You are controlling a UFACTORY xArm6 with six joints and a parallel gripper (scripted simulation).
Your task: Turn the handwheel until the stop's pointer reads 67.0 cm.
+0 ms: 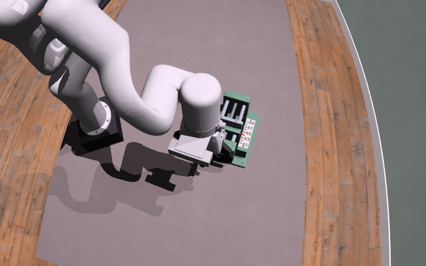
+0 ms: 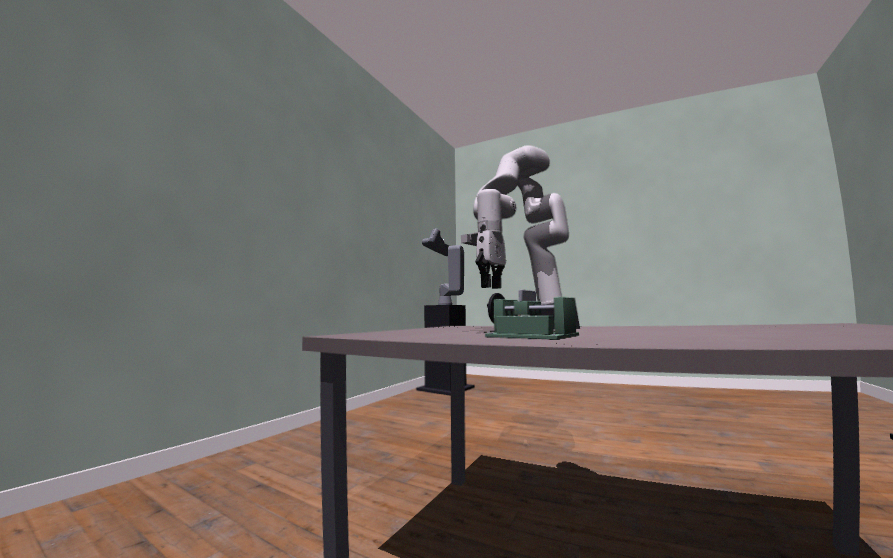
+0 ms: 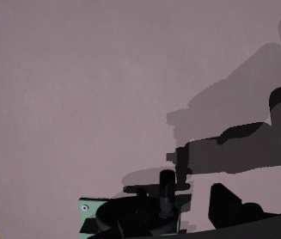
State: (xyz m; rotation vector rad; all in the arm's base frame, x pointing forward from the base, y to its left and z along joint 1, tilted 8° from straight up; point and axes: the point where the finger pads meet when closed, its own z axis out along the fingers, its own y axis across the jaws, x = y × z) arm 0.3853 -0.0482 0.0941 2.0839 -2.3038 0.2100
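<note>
Right now the black handwheel is 7 cm below my hand, 2 cm to the left of it and 1 cm ahead of it. Round my hand: stop block: 13 cm to the left, 7 cm below, 6 cm ahead.
</note>
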